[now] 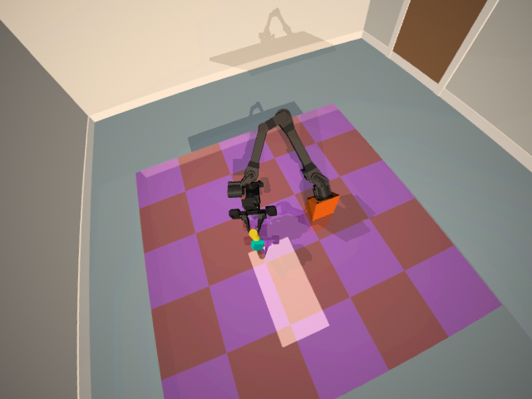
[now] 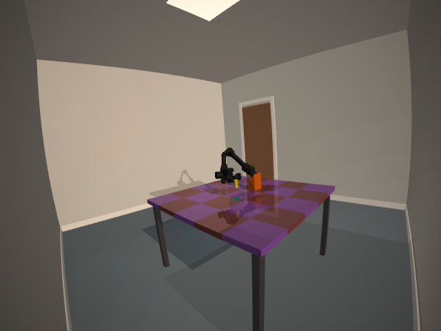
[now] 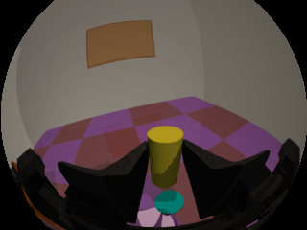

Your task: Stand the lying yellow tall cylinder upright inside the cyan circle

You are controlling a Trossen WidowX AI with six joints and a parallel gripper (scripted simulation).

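Now: gripper tip 10 mm to the left of the cyan circle and 160 mm above it. From my gripper tip the other things lie so: yellow tall cylinder (20 mm below).
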